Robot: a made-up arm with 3 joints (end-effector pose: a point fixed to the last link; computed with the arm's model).
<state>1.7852 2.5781 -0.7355</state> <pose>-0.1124 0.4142 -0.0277 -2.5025 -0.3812 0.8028</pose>
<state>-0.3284 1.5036 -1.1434</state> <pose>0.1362 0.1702 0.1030 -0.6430 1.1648 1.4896</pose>
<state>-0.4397 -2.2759 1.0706</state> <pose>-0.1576 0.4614 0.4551 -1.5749 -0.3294 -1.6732</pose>
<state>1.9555 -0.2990 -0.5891</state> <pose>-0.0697 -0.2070 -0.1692 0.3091 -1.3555 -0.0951</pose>
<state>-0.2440 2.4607 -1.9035</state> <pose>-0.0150 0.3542 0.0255 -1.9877 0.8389 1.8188</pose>
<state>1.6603 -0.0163 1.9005</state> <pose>-0.0977 -0.1951 -0.4128 0.0027 2.7223 0.0225</pose>
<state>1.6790 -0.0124 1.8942</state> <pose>-0.0896 -0.1963 -0.4131 0.0018 2.7099 0.0171</pose>
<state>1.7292 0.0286 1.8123</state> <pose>-0.0820 -0.2082 -0.4018 -0.0017 2.7414 -0.0400</pose>
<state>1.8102 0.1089 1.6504</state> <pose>-0.0789 -0.2284 -0.3749 0.0124 2.8188 -0.1551</pose>
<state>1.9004 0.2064 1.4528</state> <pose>-0.0843 -0.2459 -0.3373 0.0674 2.9153 -0.2961</pose>
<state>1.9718 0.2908 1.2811</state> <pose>-0.0958 -0.2535 -0.3018 0.1489 2.9994 -0.4139</pose>
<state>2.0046 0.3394 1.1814</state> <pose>-0.1069 -0.2543 -0.2799 0.2094 3.0533 -0.4796</pose>
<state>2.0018 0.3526 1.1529</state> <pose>-0.1145 -0.2540 -0.2725 0.2260 3.0802 -0.5001</pose>
